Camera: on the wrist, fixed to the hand. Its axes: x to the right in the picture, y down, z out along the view.
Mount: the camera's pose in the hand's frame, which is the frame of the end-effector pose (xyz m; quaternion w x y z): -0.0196 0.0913 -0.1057 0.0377 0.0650 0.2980 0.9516
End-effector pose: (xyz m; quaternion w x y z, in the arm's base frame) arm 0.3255 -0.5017 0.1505 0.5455 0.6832 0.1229 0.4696
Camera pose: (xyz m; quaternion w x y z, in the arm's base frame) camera 0.2017 -0.4826 0.2153 0.5073 -0.0382 0.4524 -0.7324
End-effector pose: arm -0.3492 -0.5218 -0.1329 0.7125 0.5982 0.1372 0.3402
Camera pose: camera -0.4565 -0.4495 -0.0768 0.3766 -0.0980 0.3296 -0.8602
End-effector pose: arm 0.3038 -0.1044 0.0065 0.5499 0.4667 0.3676 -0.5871
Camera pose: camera 0.4085 -0.0100 0.0015 0.4395 0.5781 -0.3045 0.6163
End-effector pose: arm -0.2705 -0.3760 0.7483 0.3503 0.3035 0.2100 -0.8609
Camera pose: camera -0.1529 -0.3668 0.6709 0.7501 0.4906 -0.2325 0.3777
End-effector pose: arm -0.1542 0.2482 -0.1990 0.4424 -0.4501 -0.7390 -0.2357
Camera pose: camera -0.0237 0.2045 -0.1679 0.4905 -0.6212 0.5170 0.3260
